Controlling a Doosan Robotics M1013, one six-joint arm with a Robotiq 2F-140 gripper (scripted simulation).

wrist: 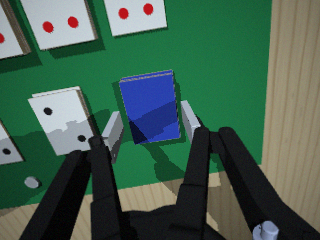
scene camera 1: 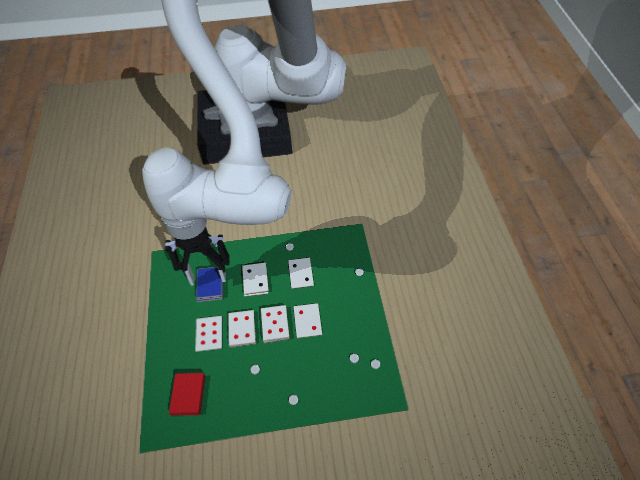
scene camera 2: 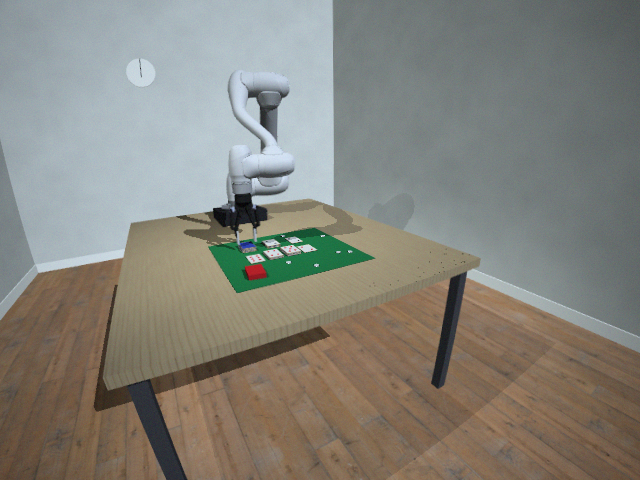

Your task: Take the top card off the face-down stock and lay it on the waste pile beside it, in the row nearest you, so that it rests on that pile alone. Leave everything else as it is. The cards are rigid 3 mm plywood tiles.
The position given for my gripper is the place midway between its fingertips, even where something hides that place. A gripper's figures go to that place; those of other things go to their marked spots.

Labels:
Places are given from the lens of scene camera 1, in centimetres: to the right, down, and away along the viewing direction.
my gripper (scene camera 1: 208,279): -29, 10, 136
red block (scene camera 1: 187,394): -30, 35, 119

